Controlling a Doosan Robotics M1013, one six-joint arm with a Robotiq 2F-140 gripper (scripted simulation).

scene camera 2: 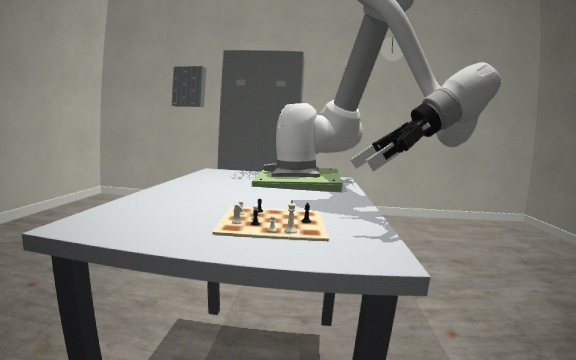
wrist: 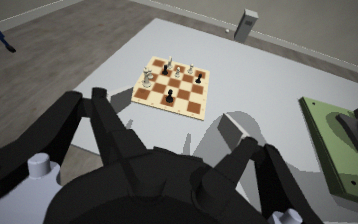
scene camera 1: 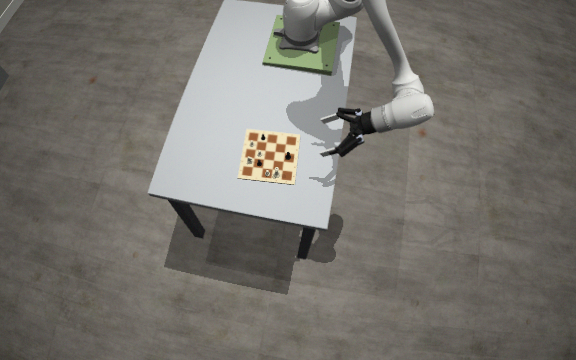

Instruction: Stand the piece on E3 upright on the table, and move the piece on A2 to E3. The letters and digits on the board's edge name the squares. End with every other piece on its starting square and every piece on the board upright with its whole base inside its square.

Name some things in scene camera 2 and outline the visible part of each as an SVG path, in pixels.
The gripper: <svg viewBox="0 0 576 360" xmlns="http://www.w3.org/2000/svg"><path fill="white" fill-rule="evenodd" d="M439 114L428 104L423 103L411 112L411 122L406 122L400 128L374 142L370 147L353 157L351 162L356 169L368 162L373 171L377 170L399 153L408 151L423 136L431 137L438 132L442 126Z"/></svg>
A chessboard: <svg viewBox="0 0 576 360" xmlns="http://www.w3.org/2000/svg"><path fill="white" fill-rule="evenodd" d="M212 232L212 235L329 241L319 211L309 211L311 223L303 223L301 220L304 218L305 211L296 210L294 212L294 227L297 233L289 234L284 232L288 225L288 210L262 208L263 212L258 212L258 217L260 218L258 222L260 225L253 226L251 225L253 221L251 220L253 208L243 207L245 215L240 215L242 224L233 224L234 207L231 207ZM271 215L276 217L276 222L274 223L277 232L267 231L271 224Z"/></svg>
